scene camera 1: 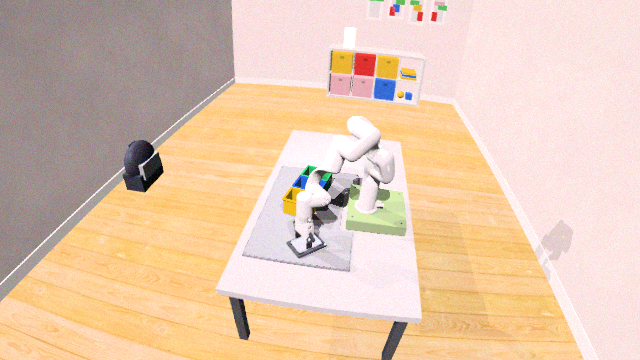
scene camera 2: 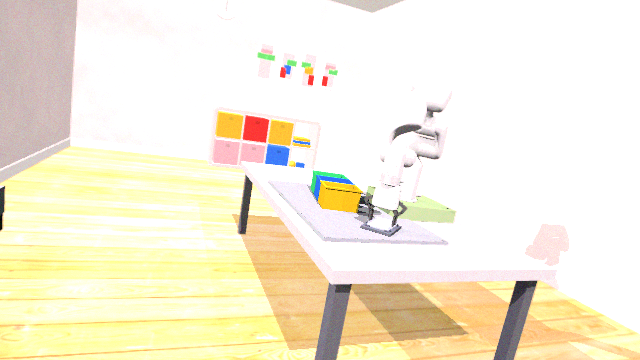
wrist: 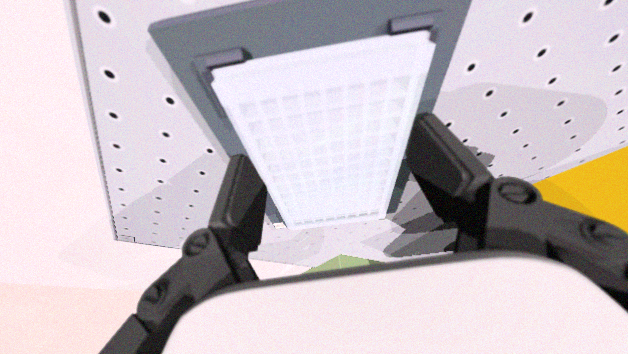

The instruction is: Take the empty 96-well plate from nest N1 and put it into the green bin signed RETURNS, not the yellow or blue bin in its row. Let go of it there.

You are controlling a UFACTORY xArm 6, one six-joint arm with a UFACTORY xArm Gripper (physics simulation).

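Frame: origin at the arm's base, x right, y ahead, z up, level; centimetres.
Seen in the pictures: gripper, fingertip midpoint: (scene camera 1: 303, 242) (scene camera 2: 381, 222) (wrist: 330, 156); arm's base, origin of the base link: (scene camera 1: 366, 206) (scene camera 2: 403, 198).
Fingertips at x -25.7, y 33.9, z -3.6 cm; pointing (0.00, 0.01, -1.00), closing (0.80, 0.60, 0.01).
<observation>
Offsets run from my fingertips to a thing's top centre. "pt": to the spot under its first point. Level surfaces: height alone.
The pale 96-well plate {dx +0.8, dy -1.4, dz +0.1 cm} (scene camera 1: 299, 244) (scene camera 2: 381, 224) (wrist: 330, 145) lies flat in the dark nest {dx +0.9, dy -1.4, dz -0.7 cm} (scene camera 1: 300, 254) (wrist: 310, 30), between its corner clips. My gripper (scene camera 1: 304, 240) (scene camera 2: 382, 220) (wrist: 330, 156) is open and low over the plate, one finger beside each long side; the wrist view does not clearly show whether they touch it. The green bin {pt dx +48.2, dy -12.9, dz +7.5 cm} (scene camera 1: 327, 177) (scene camera 2: 332, 175) is at the far end of the bin row, partly hidden by the arm in scene camera 1. Its sign is not readable.
The blue bin {dx +40.8, dy -2.2, dz +7.5 cm} (scene camera 1: 300, 183) (scene camera 2: 317, 188) and the yellow bin (scene camera 1: 290, 204) (scene camera 2: 340, 198) (wrist: 595, 185) stand between the nest and the green bin on the grey perforated mat {dz -2.3 cm} (scene camera 1: 267, 242) (scene camera 2: 340, 231). The arm's green base block (scene camera 1: 375, 227) (scene camera 2: 435, 215) is beside the mat.
</observation>
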